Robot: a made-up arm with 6 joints.
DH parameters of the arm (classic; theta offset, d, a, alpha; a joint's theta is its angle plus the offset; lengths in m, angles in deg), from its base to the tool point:
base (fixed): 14.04 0 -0.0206 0
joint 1: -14.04 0.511 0.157 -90
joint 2: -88.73 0 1.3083 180
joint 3: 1.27 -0.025 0.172 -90
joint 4: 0 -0.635 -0.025 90
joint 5: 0 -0.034 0.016 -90
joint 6: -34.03 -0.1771 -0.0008 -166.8
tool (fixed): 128.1 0.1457 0 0
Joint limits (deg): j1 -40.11..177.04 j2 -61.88..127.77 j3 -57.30..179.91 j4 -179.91..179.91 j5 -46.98..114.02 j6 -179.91..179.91
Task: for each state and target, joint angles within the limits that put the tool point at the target. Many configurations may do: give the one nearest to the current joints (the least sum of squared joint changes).
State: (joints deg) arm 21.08 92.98 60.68 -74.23 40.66 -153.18
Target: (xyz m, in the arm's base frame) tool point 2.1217 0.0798 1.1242
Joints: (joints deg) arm 8.92 66.47 59.31 -81.91 68.15 -150.33
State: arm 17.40 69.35 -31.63 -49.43 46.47 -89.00
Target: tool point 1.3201 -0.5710 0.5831
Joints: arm -15.87 46.82 -43.92 -56.96 51.76 -89.55
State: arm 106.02 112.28 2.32 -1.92 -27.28 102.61
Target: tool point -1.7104 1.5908 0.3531
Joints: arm 134.72 78.86 48.90 -6.08 -5.48 101.14
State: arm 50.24 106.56 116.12 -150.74 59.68 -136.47
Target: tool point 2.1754 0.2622 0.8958
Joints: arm 9.60 87.19 114.04 -147.23 50.28 -137.26
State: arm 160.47 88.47 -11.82 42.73 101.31 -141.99
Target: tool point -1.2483 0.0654 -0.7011
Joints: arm 165.99 112.95 -22.00 44.68 96.95 -142.44
